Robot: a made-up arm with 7 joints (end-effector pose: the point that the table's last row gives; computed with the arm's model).
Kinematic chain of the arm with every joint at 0, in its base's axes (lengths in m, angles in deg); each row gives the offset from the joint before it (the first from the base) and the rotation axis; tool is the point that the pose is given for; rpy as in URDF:
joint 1: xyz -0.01 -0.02 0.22 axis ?
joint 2: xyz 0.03 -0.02 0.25 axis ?
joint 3: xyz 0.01 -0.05 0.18 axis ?
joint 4: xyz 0.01 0 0.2 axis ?
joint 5: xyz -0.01 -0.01 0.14 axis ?
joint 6: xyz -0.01 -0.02 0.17 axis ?
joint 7: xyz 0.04 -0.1 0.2 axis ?
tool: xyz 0.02 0 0 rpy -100.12 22.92 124.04
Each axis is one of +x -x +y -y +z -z.
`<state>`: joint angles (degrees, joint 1 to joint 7).
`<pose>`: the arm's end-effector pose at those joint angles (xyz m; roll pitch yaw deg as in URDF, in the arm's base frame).
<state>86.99 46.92 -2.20 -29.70 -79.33 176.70 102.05</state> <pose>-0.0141 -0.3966 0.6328 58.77 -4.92 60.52</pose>
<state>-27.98 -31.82 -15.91 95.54 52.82 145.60 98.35</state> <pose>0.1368 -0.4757 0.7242 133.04 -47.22 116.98</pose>
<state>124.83 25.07 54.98 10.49 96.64 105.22 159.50</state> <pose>0.0029 0.0122 1.1998 152.62 25.67 136.08</pose>
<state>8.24 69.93 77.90 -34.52 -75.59 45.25 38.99</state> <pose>-0.6139 -0.5555 0.5804 114.88 24.94 121.56</pose>
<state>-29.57 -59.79 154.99 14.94 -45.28 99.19 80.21</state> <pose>0.5536 -0.5518 0.7588 106.82 9.95 -155.28</pose>
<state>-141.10 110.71 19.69 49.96 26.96 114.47 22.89</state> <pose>0.3708 0.5815 0.4228 52.28 36.86 -82.06</pose>
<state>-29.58 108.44 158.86 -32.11 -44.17 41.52 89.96</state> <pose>-0.7732 0.1993 0.6113 -105.35 -4.34 -120.96</pose>
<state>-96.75 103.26 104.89 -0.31 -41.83 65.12 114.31</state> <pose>-0.1879 0.7938 0.3308 -95.60 26.61 -172.50</pose>
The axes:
joint 1: +z
joint 2: -y
joint 3: +z
joint 4: +y
joint 5: +z
joint 6: -y
joint 7: +x

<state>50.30 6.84 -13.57 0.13 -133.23 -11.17 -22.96</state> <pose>-0.1188 -0.1942 1.3232 -72.54 26.31 42.99</pose>
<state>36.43 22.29 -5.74 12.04 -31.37 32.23 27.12</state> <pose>-0.1806 -0.3284 1.3064 -153.47 12.72 114.04</pose>
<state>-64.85 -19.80 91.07 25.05 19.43 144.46 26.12</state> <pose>0.0739 -0.4387 0.9716 122.53 -1.64 117.04</pose>
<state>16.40 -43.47 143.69 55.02 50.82 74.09 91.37</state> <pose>0.2722 0.3909 1.0280 132.29 11.34 12.79</pose>
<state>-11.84 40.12 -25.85 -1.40 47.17 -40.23 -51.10</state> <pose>-0.3715 -0.0732 1.2130 -20.17 57.92 -172.11</pose>
